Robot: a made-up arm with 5 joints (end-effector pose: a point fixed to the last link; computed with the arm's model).
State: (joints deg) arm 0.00 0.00 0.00 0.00 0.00
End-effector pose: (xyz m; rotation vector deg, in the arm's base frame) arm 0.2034 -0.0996 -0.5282 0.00 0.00 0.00
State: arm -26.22 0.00 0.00 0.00 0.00
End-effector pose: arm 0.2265 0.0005 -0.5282 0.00 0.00 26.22
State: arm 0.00 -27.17 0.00 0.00 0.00
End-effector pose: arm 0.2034 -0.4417 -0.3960 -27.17 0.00 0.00
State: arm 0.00 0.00 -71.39 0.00 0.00
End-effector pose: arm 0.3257 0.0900 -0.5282 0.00 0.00 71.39
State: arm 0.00 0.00 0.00 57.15 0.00
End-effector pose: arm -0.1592 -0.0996 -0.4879 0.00 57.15 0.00
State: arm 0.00 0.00 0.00 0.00 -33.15
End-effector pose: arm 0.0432 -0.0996 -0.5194 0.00 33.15 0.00
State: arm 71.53 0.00 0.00 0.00 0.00
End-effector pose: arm -0.0300 -0.2245 -0.5282 0.00 0.00 -71.53
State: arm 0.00 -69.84 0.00 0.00 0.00
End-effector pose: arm 0.2034 -0.7591 0.0751 -69.84 0.00 0.00
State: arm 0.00 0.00 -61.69 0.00 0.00
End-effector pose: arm 0.3245 0.0573 -0.5282 0.00 0.00 61.69
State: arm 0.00 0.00 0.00 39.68 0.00
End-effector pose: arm -0.0553 -0.0996 -0.5390 0.00 39.68 0.00
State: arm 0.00 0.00 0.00 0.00 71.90
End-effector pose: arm 0.4183 -0.0996 -0.2776 0.00 -71.90 0.00
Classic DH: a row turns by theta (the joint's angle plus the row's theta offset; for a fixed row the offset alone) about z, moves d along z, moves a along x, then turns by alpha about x. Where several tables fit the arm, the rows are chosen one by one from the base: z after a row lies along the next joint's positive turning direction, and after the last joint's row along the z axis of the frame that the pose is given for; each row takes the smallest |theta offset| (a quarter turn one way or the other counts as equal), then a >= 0, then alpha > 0; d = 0 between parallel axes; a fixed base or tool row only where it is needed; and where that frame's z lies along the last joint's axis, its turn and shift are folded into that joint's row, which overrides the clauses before.
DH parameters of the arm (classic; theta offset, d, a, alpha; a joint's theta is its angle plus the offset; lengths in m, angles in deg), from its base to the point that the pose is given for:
base (fixed): 0 0 0 180
joint 1: -90 -0.2458 0.0027 -90
joint 2: 0 0.1326 0.0776 90
joint 3: -90 0.421 0.0736 -90
joint 4: 45.14 0 -0.1121 180
joint 5: 45.14 0.1799 -0.0653 90
tool (fixed): 180 -0.2735 0 0

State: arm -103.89 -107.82 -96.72 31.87 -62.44
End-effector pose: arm 0.3778 0.4534 0.6360 171.45 19.66 34.74
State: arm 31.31 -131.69 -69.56 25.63 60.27
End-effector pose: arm -0.0282 -0.7418 0.5894 -69.00 74.56 40.34
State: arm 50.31 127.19 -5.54 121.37 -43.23
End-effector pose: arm 0.0802 0.2832 0.2619 38.44 49.31 106.89
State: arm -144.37 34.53 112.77 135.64 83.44
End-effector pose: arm -0.5300 -0.5562 -0.0078 -35.49 77.50 19.24
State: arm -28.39 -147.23 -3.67 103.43 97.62
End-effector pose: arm 0.1606 -0.2711 0.9430 -144.30 -29.38 4.65
